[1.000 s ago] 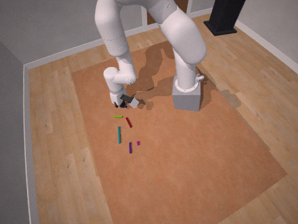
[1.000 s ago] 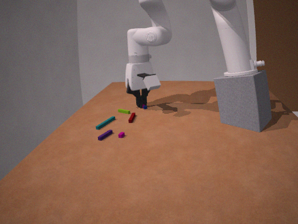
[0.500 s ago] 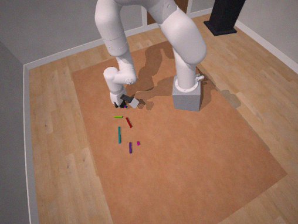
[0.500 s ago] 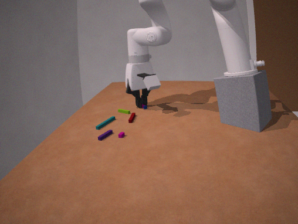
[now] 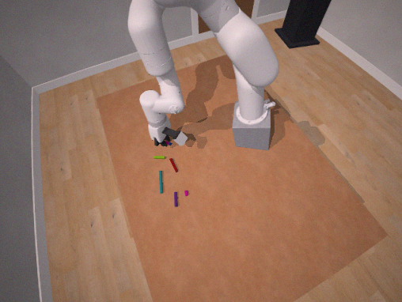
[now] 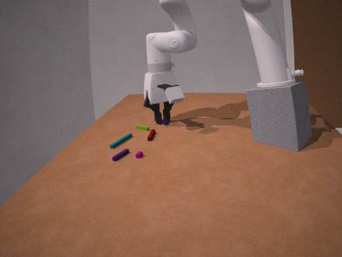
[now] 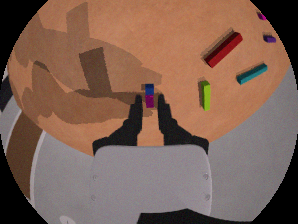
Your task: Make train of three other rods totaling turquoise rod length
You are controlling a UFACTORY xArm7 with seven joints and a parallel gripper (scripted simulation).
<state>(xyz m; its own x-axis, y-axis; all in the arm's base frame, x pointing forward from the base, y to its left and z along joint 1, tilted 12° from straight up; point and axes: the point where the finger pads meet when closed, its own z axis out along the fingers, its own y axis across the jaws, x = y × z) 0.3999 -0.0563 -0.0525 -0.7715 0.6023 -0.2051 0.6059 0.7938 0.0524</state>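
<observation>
The blue rod lies 2 cm to the left of my hand, 2 cm below it and 2 cm behind it. Also, from my hand: lime rod 7 cm to the left, 4 cm ahead, 2 cm below; turquoise rod 19 cm to the left, 5 cm ahead, 2 cm below; red rod 13 cm to the left, 2 cm below, 2 cm behind.
</observation>
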